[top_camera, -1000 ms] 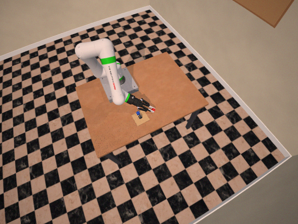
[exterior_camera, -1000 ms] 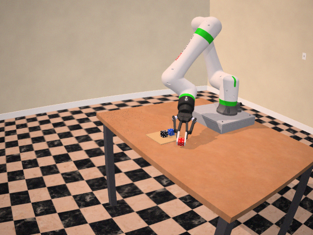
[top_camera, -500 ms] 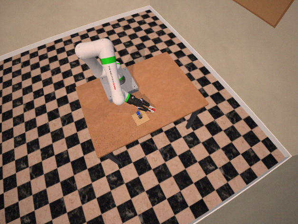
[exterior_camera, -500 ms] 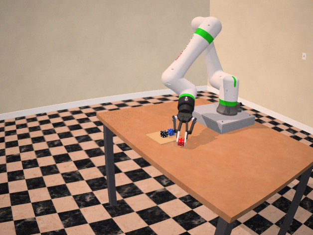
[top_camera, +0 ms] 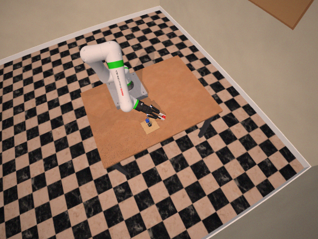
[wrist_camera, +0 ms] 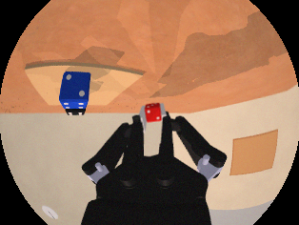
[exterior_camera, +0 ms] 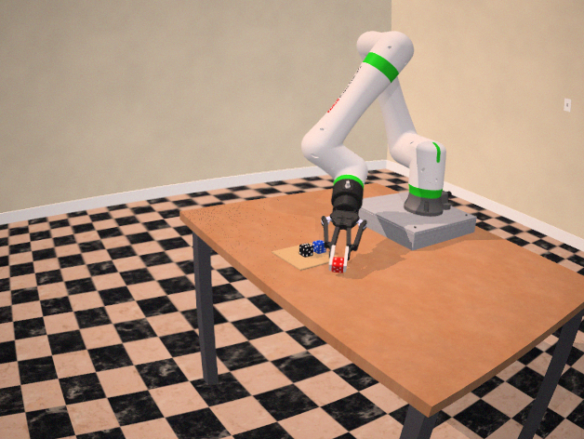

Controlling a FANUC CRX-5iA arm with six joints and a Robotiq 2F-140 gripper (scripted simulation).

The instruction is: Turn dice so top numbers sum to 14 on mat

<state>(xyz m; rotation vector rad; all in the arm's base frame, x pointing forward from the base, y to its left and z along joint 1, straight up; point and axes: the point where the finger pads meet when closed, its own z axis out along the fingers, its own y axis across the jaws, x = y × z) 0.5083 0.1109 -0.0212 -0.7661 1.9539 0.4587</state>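
The blue die is 130 mm to the right of my hand, 50 mm behind it and 20 mm below it. From my hand the other things lie so: tan mat 130 mm to the right, 40 mm below; black die 130 mm to the right, 20 mm below; red die 10 mm to the left, 10 mm below, 10 mm ahead.
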